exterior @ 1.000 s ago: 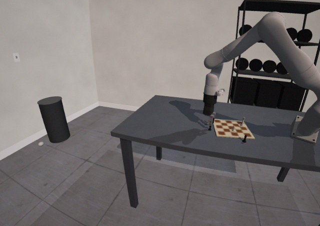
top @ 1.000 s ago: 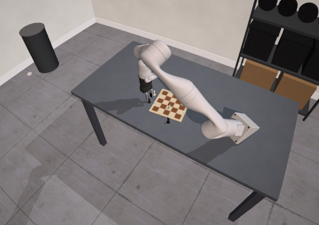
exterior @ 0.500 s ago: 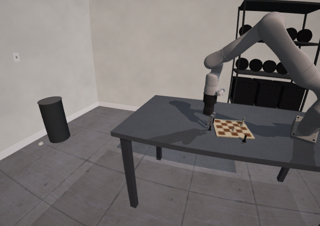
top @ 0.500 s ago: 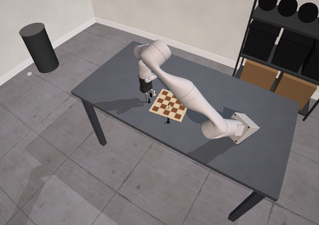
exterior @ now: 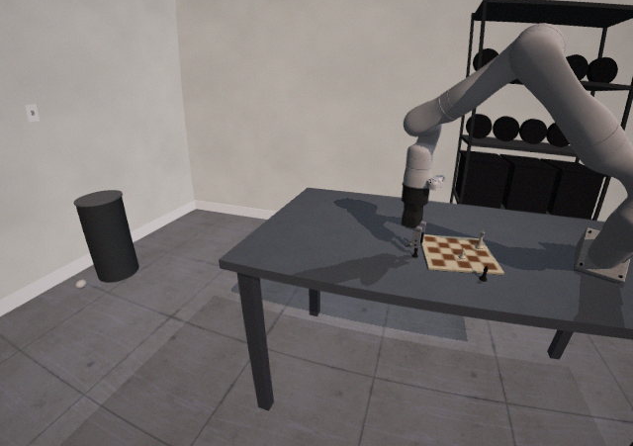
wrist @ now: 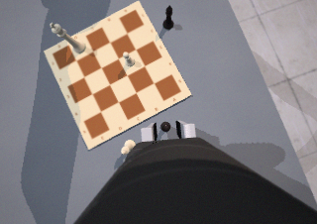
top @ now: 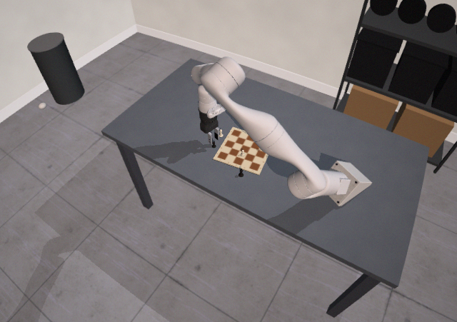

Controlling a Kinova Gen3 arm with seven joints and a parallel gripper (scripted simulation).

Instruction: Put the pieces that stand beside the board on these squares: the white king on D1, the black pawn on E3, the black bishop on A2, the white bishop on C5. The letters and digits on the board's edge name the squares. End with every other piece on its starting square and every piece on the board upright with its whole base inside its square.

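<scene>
The black pawn lies 4 cm below my hand. From my hand the other things lie so: chessboard 12 cm behind, 8 cm to the right, 5 cm below; white bishop 7 cm to the right, 4 cm below, 3 cm ahead; black bishop 20 cm behind, 4 cm to the left, 4 cm below.
</scene>
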